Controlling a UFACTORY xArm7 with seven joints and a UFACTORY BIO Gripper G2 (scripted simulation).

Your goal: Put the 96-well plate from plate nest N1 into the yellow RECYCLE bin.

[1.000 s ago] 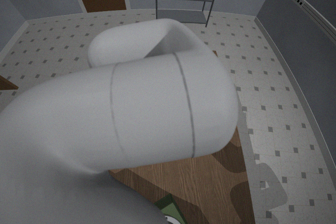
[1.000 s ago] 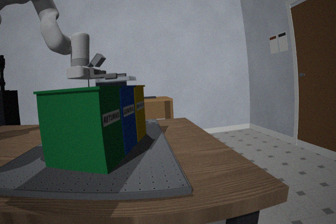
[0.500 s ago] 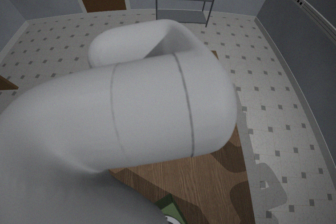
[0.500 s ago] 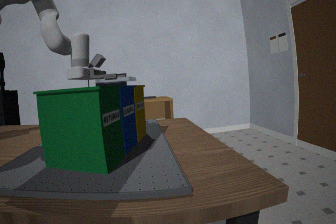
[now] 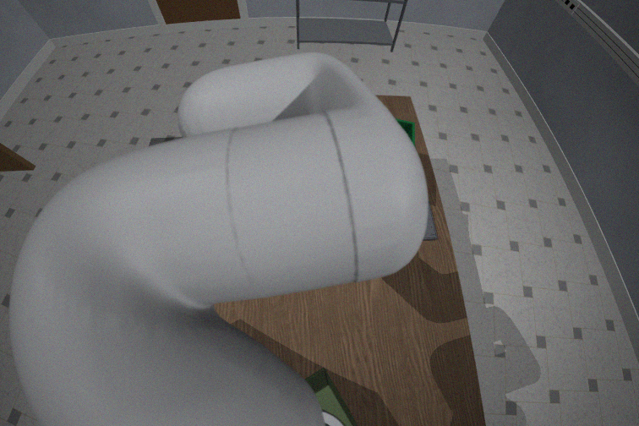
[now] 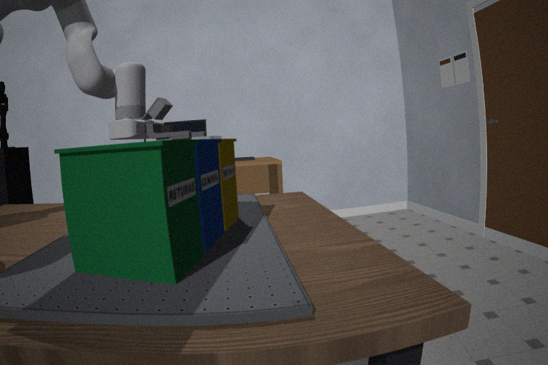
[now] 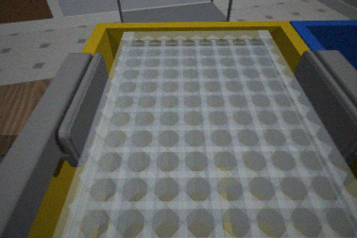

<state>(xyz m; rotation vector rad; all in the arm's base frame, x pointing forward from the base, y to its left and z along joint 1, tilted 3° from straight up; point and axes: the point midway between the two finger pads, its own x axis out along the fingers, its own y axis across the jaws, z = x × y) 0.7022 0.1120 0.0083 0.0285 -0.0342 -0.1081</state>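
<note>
The yellow recycle bin lies 10 cm below my hand. The rest, counted from my hand: clear 96-well plate 1 cm below; then blue bin 13 cm to the right, 10 cm below, 1 cm behind; then green returns bin 26 cm to the right, 10 cm below, 3 cm behind.
</note>
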